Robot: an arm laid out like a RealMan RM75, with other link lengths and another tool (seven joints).
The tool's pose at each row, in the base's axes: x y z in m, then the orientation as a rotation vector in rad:
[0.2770 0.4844 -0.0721 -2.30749 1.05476 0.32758]
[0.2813 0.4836 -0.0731 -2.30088 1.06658 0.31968]
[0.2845 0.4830 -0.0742 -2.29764 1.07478 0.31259]
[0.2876 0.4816 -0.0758 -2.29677 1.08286 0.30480]
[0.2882 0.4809 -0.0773 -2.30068 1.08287 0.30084]
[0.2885 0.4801 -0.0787 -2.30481 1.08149 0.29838]
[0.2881 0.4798 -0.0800 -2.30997 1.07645 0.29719]
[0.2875 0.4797 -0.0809 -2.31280 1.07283 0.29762]
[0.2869 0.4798 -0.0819 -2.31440 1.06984 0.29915]
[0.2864 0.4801 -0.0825 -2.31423 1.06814 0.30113]
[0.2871 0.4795 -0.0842 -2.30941 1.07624 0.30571]
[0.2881 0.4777 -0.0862 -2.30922 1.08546 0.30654]
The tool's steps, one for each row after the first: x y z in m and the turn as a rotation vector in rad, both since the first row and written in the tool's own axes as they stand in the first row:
[0.0038 -0.0024 0.0004 0.00630 0.00639 0.00770]
[0.0067 -0.0041 0.0010 0.01010 0.01233 0.01240]
[0.0103 -0.0050 0.0015 0.01214 0.01957 0.01637]
[0.0118 -0.0045 0.0023 0.01030 0.02347 0.01467]
[0.0131 -0.0038 0.0029 0.00799 0.02604 0.01230]
[0.0136 -0.0028 0.0038 0.00508 0.02696 0.00750]
[0.0136 -0.0019 0.0044 0.00324 0.02650 0.00453]
[0.0136 -0.0011 0.0053 0.00191 0.02514 0.00249]
[0.0134 -0.0007 0.0060 0.00165 0.02328 0.00181]
[0.0150 -0.0002 0.0070 0.00237 0.02149 0.00940]
[0.0176 0.0008 0.0075 0.00031 0.02413 0.01596]

